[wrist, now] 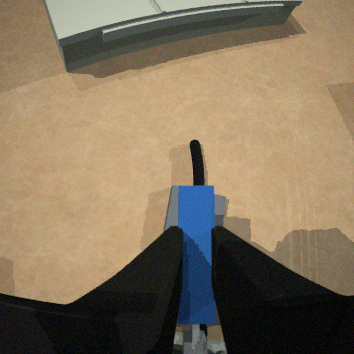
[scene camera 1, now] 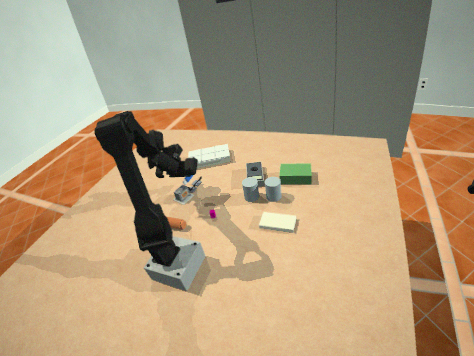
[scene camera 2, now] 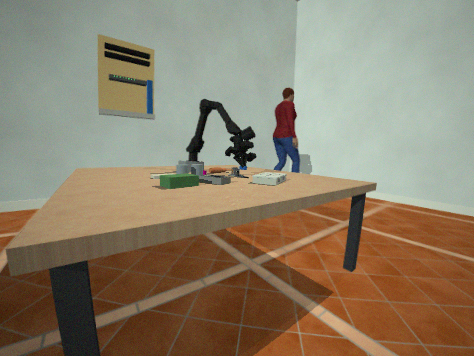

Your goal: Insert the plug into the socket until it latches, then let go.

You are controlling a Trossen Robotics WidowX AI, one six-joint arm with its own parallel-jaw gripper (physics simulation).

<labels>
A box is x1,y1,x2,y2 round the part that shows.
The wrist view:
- gripper: [0,225,353,353]
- blue plug: [177,185,214,353], held by the gripper
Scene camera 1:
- gripper: [155,144,197,177]
</labels>
